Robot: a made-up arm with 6 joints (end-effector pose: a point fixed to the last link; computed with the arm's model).
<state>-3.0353 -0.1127 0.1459 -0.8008 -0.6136 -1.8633</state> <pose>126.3 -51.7 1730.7 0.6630 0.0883 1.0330</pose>
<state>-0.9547 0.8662 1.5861 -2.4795 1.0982 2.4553</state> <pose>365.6 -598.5 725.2 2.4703 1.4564 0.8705</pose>
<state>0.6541 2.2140 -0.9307 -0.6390 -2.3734 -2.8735</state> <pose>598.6 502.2 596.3 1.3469 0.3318 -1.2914</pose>
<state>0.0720 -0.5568 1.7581 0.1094 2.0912 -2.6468</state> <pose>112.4 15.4 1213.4 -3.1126 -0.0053 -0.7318</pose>
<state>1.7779 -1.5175 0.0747 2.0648 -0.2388 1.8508</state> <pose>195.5 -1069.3 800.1 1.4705 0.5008 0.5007</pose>
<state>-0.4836 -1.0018 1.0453 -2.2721 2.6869 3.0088</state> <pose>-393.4 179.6 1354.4 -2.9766 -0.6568 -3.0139</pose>
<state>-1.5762 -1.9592 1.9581 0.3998 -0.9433 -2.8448</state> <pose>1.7 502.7 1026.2 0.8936 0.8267 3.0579</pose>
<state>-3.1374 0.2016 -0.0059 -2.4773 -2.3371 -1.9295</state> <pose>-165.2 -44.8 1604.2 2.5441 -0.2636 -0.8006</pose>
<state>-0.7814 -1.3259 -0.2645 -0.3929 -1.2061 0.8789</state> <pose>-729.6 699.8 728.3 -2.8520 -0.6579 1.1072</pose>
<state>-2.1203 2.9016 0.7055 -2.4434 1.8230 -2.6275</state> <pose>-16.0 47.8 -179.6 2.0853 0.9244 -0.7643</pose>
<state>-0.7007 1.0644 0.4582 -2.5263 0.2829 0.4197</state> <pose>732.3 -600.4 1041.6 -1.1966 -0.0904 -2.6542</pose>
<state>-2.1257 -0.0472 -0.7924 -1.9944 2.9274 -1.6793</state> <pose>183.7 323.6 1475.3 2.8404 0.5001 0.1905</pose>
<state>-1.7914 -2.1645 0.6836 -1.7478 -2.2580 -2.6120</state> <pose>247.9 797.2 480.0 -1.6624 1.0664 -2.7247</pose>
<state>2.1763 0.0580 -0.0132 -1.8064 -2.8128 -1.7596</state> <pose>-9.5 -23.2 1609.6 2.8981 -0.2679 -1.3087</pose>
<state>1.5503 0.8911 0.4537 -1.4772 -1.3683 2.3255</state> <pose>-49.3 825.8 1174.3 1.6146 0.6711 -1.6459</pose>
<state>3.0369 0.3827 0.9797 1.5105 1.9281 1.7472</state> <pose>-551.4 -24.5 1239.4 -1.3819 -1.2101 -3.0779</pose>
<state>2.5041 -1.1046 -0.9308 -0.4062 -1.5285 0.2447</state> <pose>703.3 -535.8 631.1 2.6619 -0.0139 -1.0819</pose>
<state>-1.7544 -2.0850 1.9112 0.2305 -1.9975 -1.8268</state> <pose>104.7 544.4 861.0 2.2185 -0.2258 -3.0049</pose>
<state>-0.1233 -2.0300 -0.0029 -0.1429 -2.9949 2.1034</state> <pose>-797.8 77.8 255.6 0.9003 -0.8398 2.1742</pose>
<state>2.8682 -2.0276 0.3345 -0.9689 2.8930 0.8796</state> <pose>829.9 -225.8 399.1 1.1970 -0.5834 -1.6472</pose>
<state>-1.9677 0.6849 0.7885 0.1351 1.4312 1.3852</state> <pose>-294.6 -685.7 1075.2 2.9934 -0.3494 -0.5162</pose>
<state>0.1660 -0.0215 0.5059 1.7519 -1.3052 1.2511</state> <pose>223.9 -32.2 1639.1 -1.2512 -0.3986 -2.9567</pose>
